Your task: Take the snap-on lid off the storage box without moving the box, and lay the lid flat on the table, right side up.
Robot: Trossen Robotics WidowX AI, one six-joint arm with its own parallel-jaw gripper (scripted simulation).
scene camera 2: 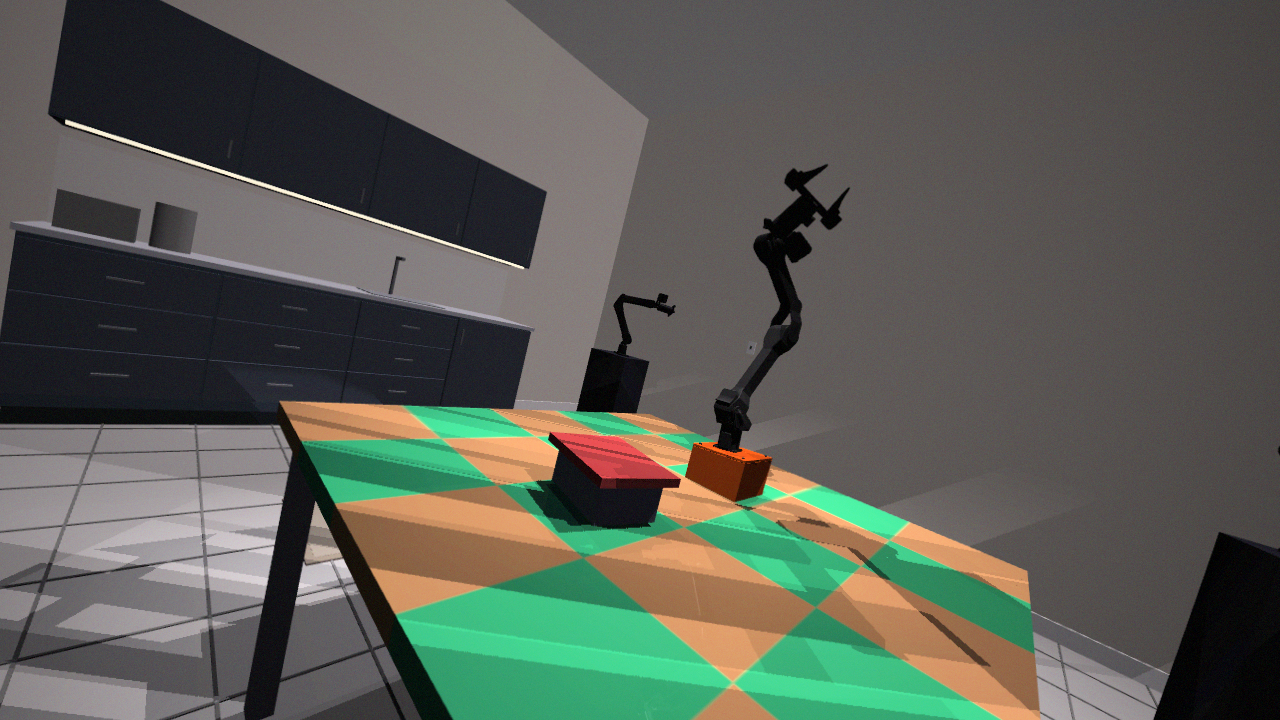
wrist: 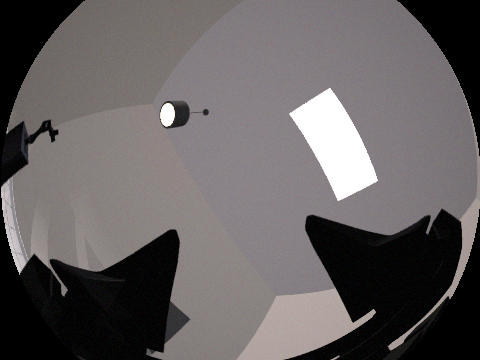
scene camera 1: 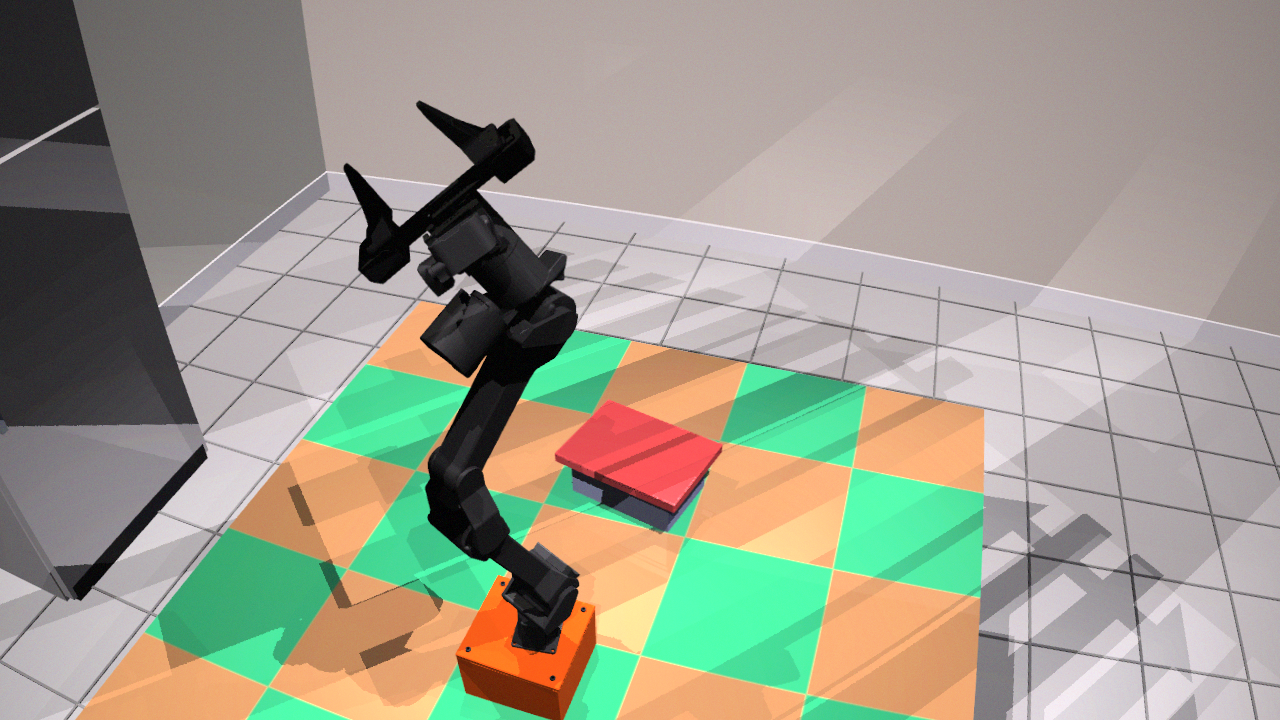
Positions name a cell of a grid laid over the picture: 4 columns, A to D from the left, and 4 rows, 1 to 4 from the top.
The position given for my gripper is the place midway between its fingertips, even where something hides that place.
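Labels:
My gripper is visible in scene camera 2 (C1); a storage box is visible in scene camera 2 (B3). My gripper appears in the wrist view (C3), while the box is out of frame in the wrist view. The gripper appears in scene camera 1 (B1), the box in scene camera 1 (C3).

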